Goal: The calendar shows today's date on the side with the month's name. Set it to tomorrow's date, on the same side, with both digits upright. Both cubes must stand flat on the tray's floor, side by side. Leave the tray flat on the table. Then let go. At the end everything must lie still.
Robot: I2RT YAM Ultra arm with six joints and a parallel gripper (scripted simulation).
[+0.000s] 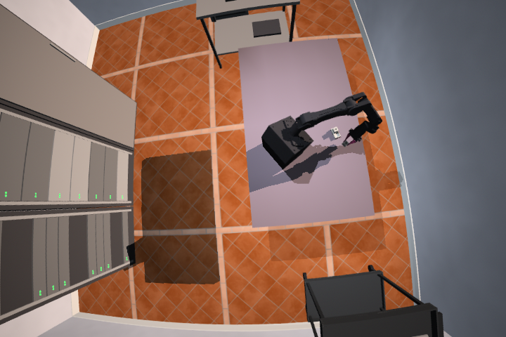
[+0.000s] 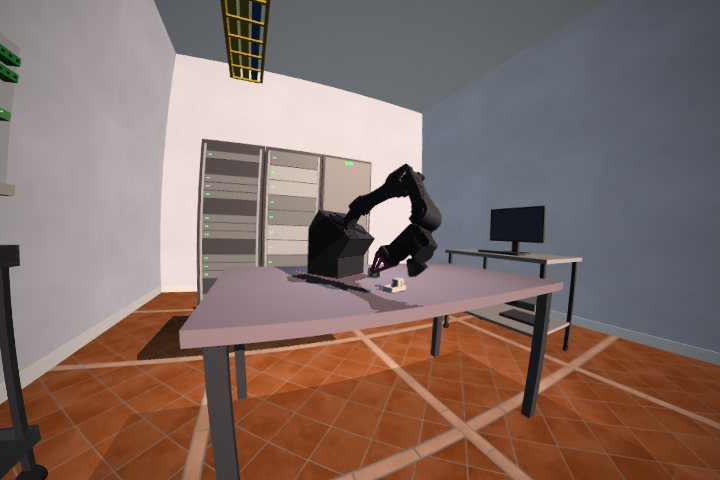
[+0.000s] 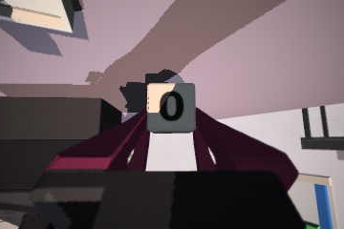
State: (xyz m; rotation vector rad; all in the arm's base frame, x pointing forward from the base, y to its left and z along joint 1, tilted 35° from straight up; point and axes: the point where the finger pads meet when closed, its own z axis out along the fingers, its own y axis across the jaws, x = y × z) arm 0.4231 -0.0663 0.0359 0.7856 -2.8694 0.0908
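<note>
Now: the cream tray 4 cm behind my hand, 10 cm to the left of it and 8 cm below it. From my hand the other things lie so: cream digit cube (1 cm below).
</note>
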